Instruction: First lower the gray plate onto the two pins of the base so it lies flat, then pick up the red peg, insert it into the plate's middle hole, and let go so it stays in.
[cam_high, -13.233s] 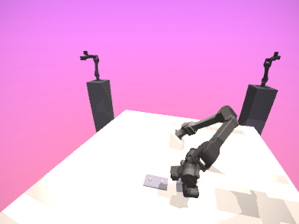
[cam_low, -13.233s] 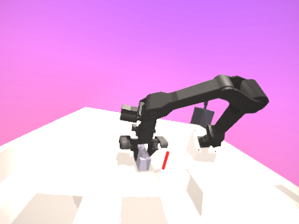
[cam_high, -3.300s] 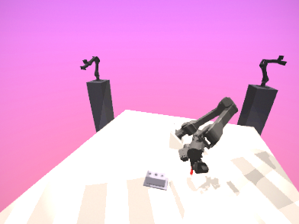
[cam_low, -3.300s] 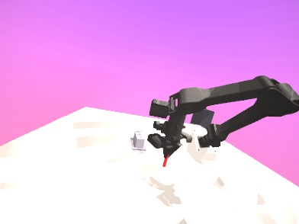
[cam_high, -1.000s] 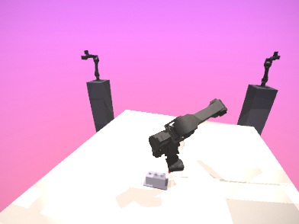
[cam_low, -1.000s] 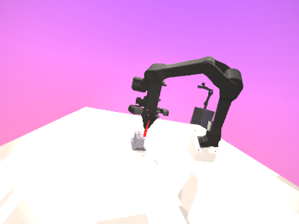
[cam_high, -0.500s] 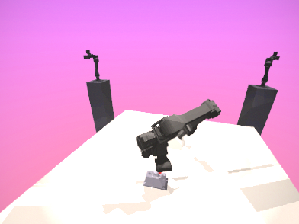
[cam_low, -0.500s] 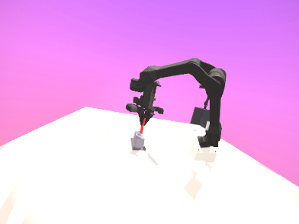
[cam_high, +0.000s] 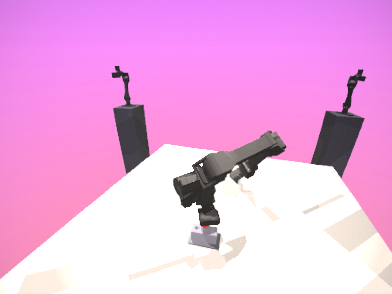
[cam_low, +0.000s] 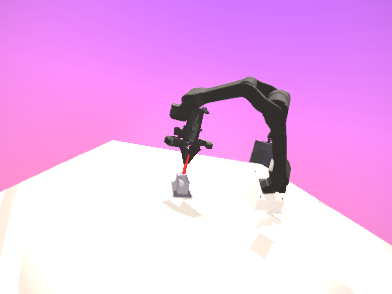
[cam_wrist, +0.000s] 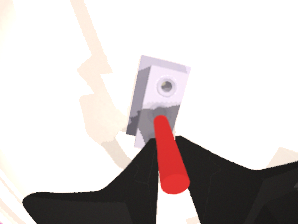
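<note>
Now: gripper tip right at the red peg. Round my gripper tip: gray base: 100 mm below; then gray plate: 70 mm below.
</note>
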